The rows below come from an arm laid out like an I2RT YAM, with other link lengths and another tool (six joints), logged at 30 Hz.
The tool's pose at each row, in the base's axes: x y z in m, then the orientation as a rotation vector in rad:
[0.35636, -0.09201, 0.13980, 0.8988, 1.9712, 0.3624]
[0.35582, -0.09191, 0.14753, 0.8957, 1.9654, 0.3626]
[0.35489, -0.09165, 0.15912, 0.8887, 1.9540, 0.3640]
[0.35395, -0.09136, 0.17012, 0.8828, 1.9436, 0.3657]
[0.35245, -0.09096, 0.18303, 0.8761, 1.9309, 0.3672]
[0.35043, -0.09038, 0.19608, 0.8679, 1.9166, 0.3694]
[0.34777, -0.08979, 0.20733, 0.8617, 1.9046, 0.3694]
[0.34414, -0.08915, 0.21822, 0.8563, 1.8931, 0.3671]
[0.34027, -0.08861, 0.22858, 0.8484, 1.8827, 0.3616]
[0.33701, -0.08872, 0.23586, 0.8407, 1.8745, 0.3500]
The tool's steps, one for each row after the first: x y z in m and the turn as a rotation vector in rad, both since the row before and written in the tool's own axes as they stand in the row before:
[-0.00455, 0.00421, -0.00465, -0.0036, -0.0054, -0.0009]
[-0.00675, 0.00635, -0.00703, -0.0082, -0.0102, -0.0020]
[-0.00644, 0.00607, -0.00661, -0.0075, -0.0091, -0.0013]
[-0.00747, 0.00704, -0.00798, -0.0086, -0.0113, -0.0015]
[-0.00738, 0.00709, -0.00837, -0.0103, -0.0126, -0.0019]
[-0.00614, 0.00585, -0.00787, -0.0072, -0.0112, -0.0019]
[-0.00570, 0.00533, -0.00844, -0.0053, -0.0115, -0.0024]
[-0.00547, 0.00488, -0.00830, -0.0042, -0.0120, -0.0057]
[-0.00413, 0.00287, -0.00619, 0.0003, -0.0124, -0.0086]

